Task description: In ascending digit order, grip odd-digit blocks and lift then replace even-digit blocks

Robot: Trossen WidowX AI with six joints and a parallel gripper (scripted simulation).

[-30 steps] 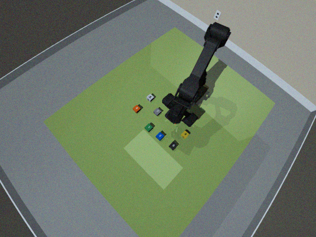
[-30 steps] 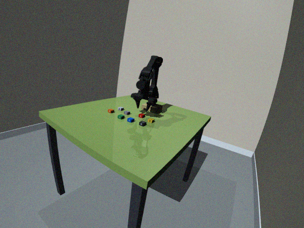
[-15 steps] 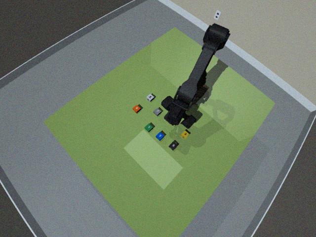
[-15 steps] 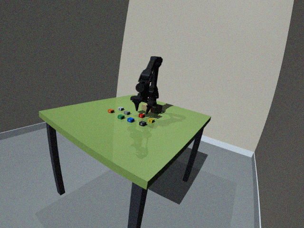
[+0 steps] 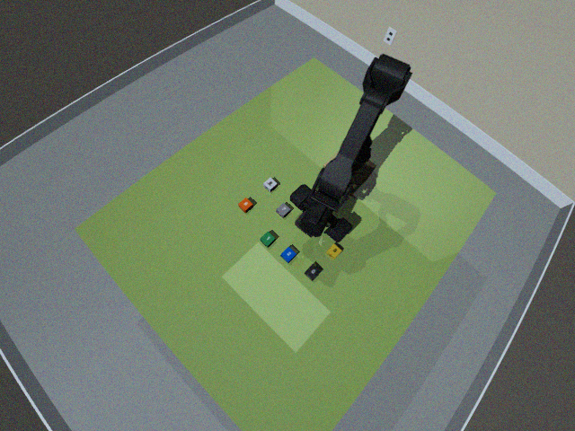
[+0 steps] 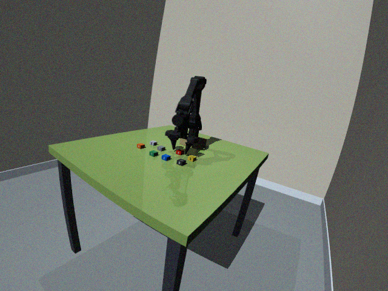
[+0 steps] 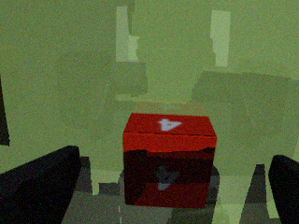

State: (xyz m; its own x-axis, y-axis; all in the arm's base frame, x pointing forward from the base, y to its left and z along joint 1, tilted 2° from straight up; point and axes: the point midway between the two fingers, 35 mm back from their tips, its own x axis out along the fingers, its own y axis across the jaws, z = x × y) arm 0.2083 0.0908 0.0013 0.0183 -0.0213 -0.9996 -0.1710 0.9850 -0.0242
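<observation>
The white block lies 40 mm ahead of my gripper tip and 190 mm to the right of it. The rest, counted from my gripper tip: red block: right at my gripper tip; yellow block: 10 mm ahead, 100 mm to the left; grey block: 60 mm ahead, 90 mm to the right.
</observation>
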